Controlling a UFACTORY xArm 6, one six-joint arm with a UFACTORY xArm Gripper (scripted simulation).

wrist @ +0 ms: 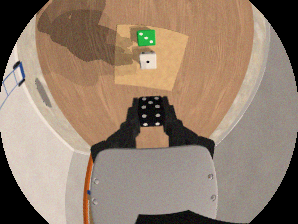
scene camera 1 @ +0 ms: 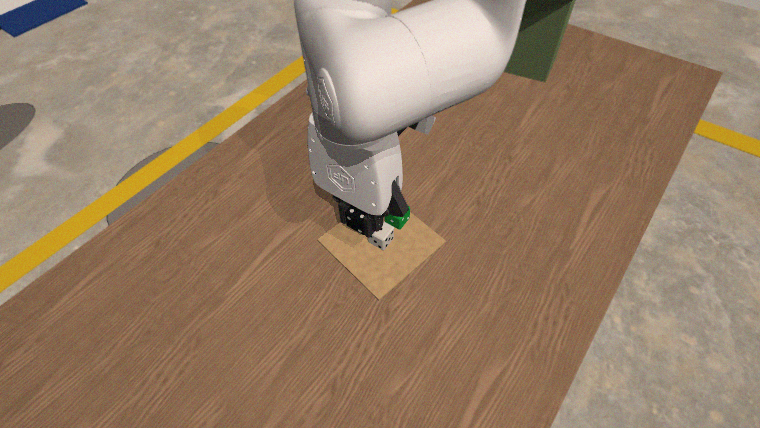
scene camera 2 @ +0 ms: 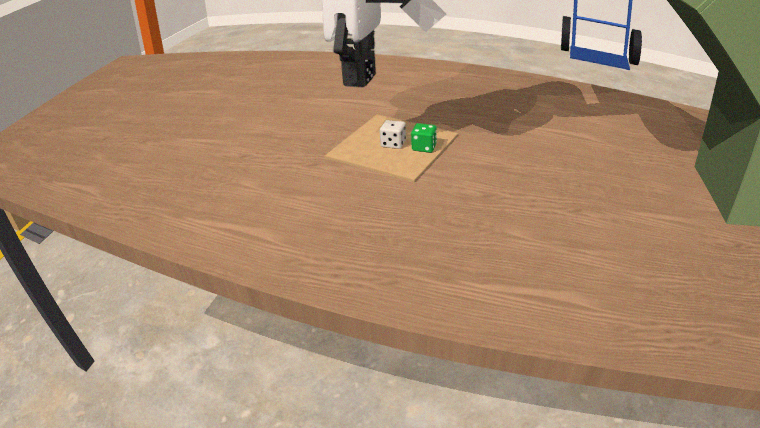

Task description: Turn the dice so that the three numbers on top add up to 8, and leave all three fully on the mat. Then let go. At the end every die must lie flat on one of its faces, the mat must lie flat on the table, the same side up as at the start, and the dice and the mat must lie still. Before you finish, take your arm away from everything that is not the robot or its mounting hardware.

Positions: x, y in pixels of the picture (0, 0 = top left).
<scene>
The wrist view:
gripper: 150, 104
black die: 150, 109
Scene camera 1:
gripper: 361, 222
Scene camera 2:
gripper: 359, 80
</scene>
